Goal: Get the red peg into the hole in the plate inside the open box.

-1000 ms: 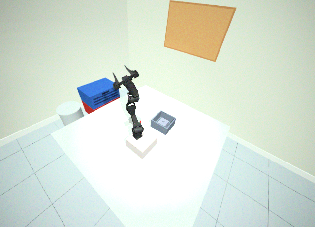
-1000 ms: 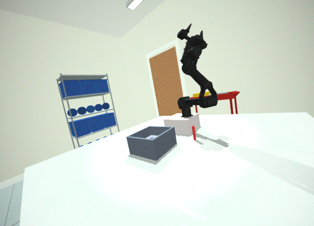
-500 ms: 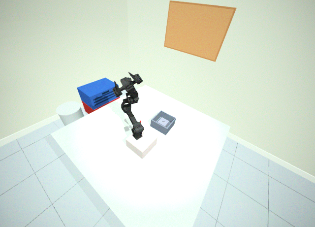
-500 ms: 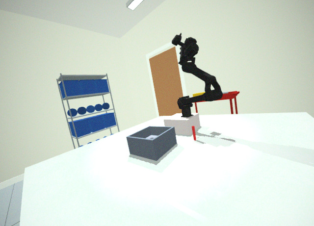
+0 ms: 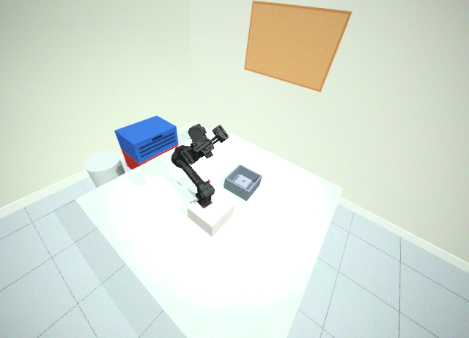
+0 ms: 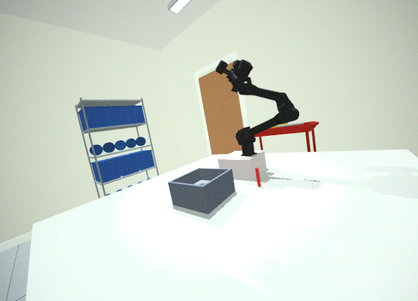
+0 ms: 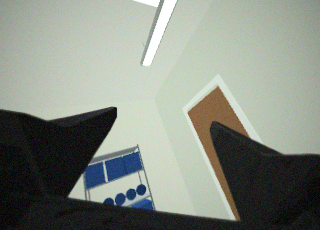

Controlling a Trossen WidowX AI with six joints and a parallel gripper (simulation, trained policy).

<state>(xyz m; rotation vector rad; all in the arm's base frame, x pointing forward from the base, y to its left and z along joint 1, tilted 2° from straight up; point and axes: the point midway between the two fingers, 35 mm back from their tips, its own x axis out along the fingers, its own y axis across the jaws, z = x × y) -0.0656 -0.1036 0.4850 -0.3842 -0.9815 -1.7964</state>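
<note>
Right now my gripper tip is 22 cm short of the red peg, 25 cm to the right of it and 57 cm above it. The rest, counted from my gripper tip: pale plate (41 cm ahead, 12 cm to the left, 57 cm below); grey box (41 cm ahead, 12 cm to the left, 59 cm below).
</note>
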